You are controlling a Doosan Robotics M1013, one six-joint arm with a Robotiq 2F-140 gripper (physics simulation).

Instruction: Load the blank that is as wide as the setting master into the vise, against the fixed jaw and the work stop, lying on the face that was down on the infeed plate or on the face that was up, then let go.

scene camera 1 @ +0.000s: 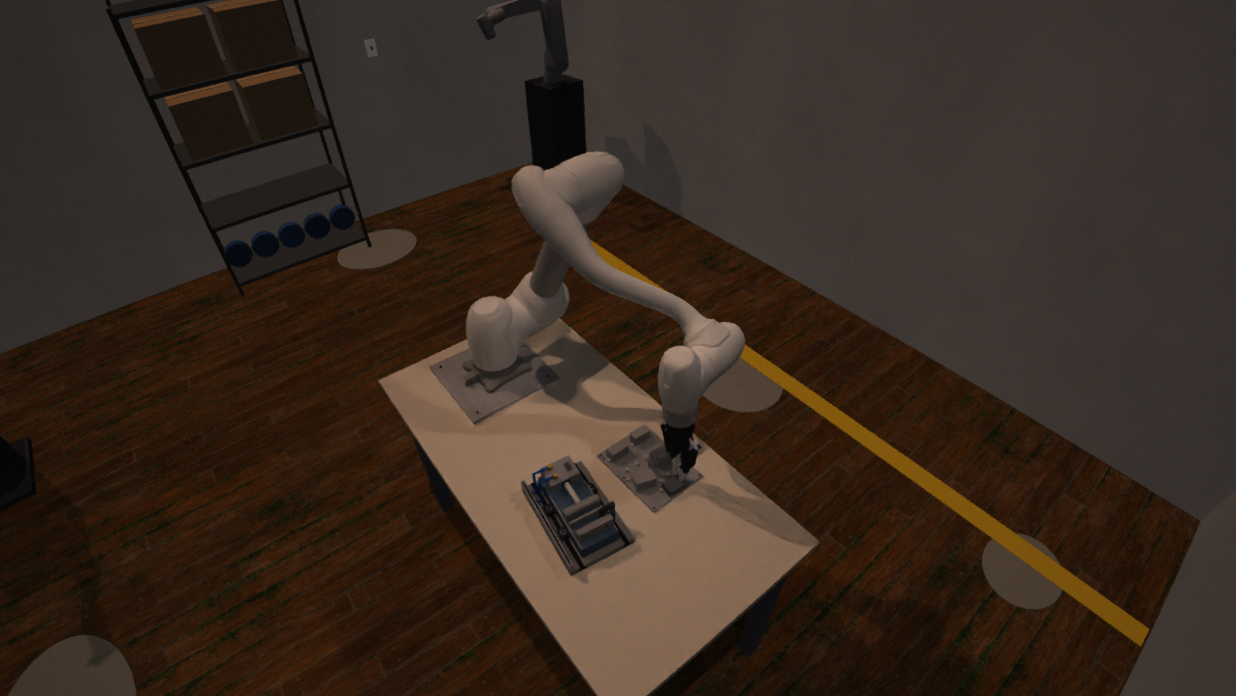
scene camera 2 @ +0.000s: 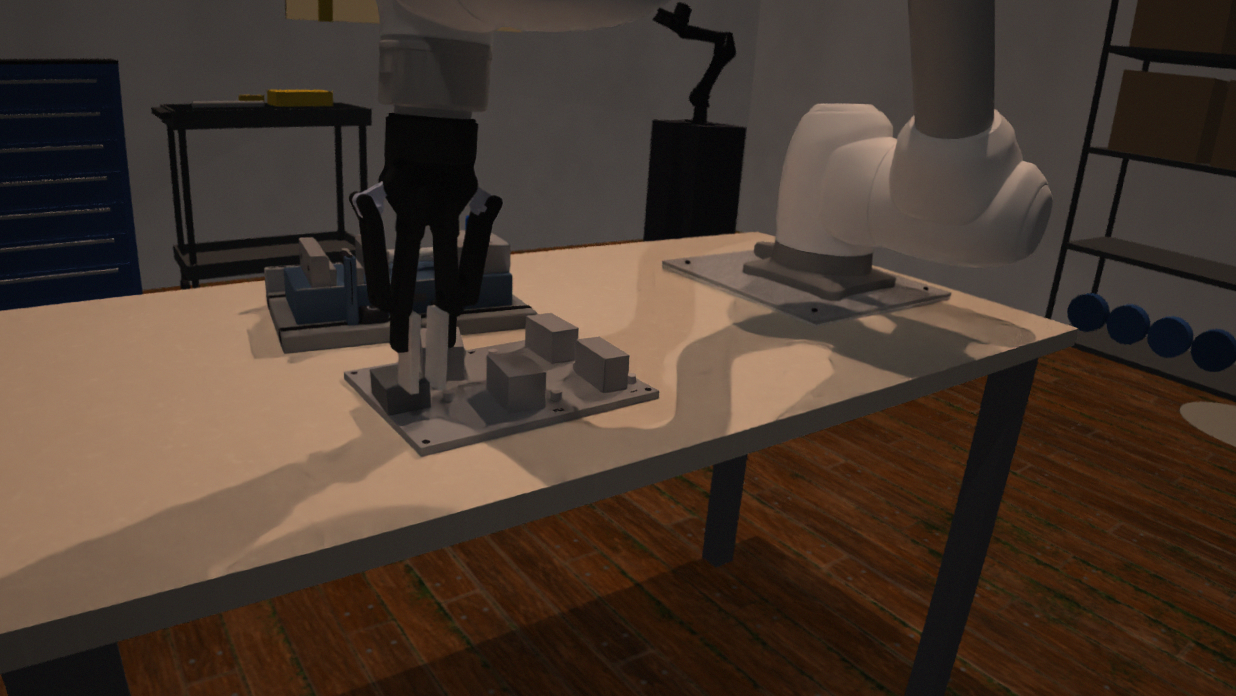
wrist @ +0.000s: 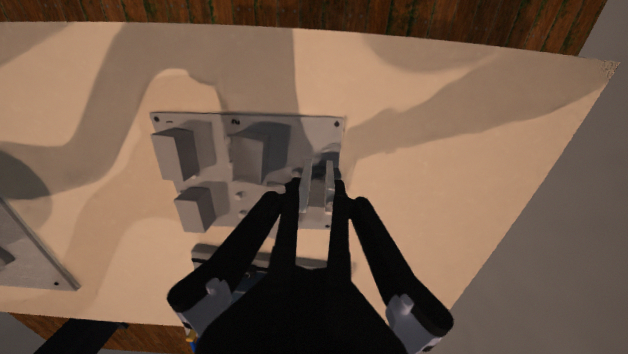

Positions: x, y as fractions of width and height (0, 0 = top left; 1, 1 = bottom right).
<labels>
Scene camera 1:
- my gripper: 0.55, 0.68
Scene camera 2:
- my gripper: 0.34, 0.56
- setting master: 0.32, 0.57
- infeed plate: 0.38, 0.60
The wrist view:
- my gripper: 0.51, 0.48
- infeed plate: 0.47, 0.39
</labels>
